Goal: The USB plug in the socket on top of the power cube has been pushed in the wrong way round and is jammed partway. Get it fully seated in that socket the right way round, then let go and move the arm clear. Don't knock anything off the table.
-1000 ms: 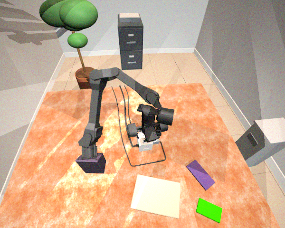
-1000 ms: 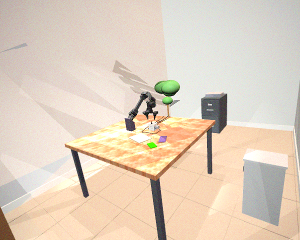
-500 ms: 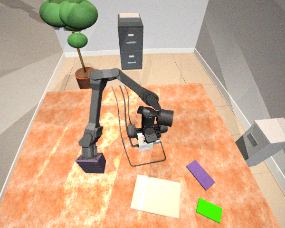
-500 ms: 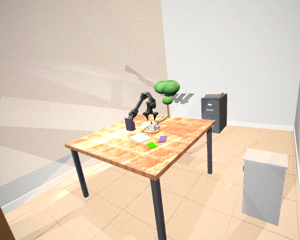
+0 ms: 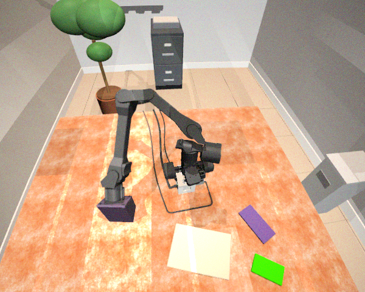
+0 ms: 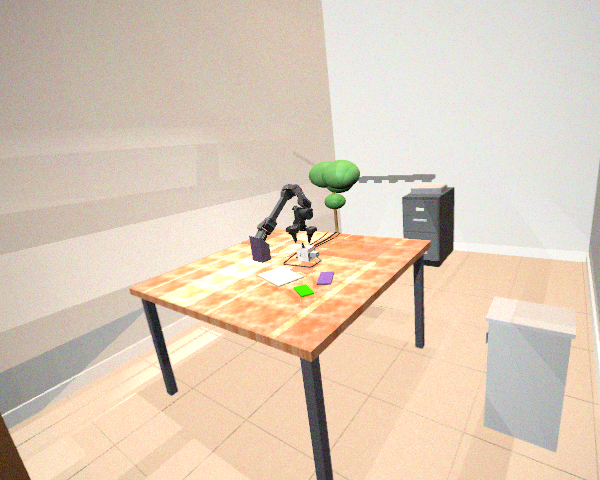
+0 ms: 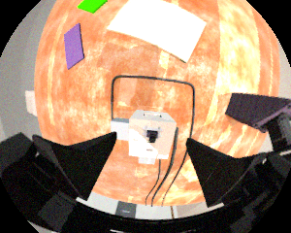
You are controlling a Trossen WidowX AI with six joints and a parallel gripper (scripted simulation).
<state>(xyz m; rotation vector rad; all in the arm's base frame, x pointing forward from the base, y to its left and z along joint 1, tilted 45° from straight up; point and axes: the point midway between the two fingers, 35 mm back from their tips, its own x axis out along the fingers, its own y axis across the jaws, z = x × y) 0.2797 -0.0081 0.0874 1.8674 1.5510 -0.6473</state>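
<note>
My gripper tip is now 20 mm above the dark USB plug. Round my gripper tip: sheet: 250 mm to the right, 110 mm below; then green card: 230 mm ahead, 370 mm to the right, 110 mm below; then purple card: 260 mm ahead, 200 mm to the right, 110 mm below.
</note>
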